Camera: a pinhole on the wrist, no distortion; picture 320 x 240 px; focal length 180.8 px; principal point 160.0 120.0 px. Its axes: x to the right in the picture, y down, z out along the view. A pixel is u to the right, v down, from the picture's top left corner.
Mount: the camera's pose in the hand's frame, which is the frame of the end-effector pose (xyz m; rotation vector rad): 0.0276 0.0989 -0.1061 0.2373 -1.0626 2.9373
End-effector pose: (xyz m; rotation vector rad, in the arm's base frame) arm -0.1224 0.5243 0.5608 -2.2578 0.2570 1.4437
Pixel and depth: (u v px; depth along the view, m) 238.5 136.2 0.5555
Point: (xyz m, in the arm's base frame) -0.3242 0.9284 0.6514
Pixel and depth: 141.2 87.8 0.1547
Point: -0.1234 0.5222 0.4858
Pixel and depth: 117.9 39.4 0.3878
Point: -0.2708 0.6802 0.3006
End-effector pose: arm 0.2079 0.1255 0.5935 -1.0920 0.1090 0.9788
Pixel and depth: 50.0 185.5 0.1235
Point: 0.3043 0.1551 0.5149
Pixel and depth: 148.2 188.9 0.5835
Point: 0.5317 0.3091 0.9262
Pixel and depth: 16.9 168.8 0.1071
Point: 0.2942 0.1596 0.4928
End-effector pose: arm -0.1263 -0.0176 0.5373 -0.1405 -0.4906 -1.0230
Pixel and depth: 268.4 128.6 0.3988
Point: -0.4152 0.0831 0.6402
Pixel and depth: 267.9 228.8 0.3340
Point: -0.4335 -0.0403 0.4874
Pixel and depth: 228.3 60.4 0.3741
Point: -0.2814 0.0904 0.7519
